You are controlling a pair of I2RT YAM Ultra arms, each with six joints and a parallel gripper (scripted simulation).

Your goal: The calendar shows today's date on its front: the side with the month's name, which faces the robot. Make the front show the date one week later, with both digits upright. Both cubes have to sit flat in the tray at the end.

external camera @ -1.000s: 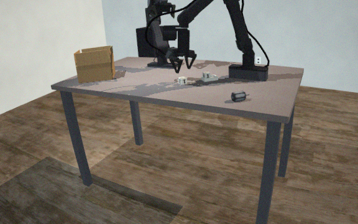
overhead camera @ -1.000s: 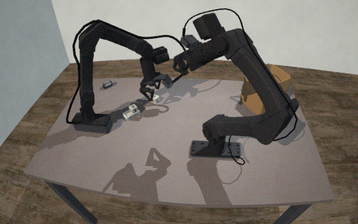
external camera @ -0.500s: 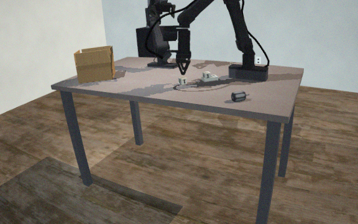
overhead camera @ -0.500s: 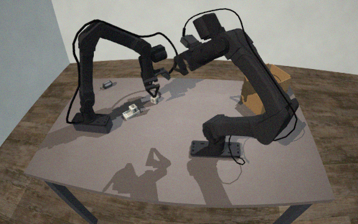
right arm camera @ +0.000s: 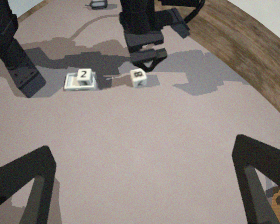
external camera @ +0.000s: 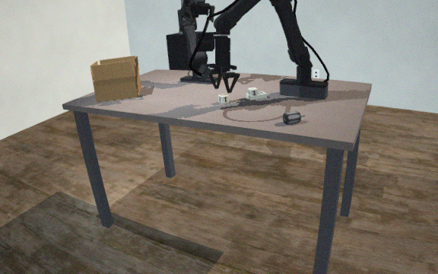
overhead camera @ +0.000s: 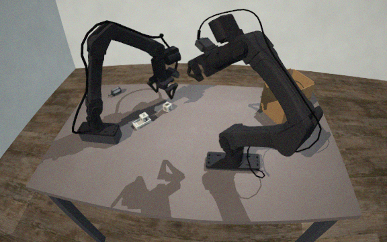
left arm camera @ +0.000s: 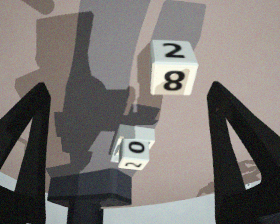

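The white calendar tray lies 15 cm behind my left hand, 6 cm to the left of it and 6 cm below it. Also, from my left hand: cardboard box 9 cm ahead, 57 cm to the right.
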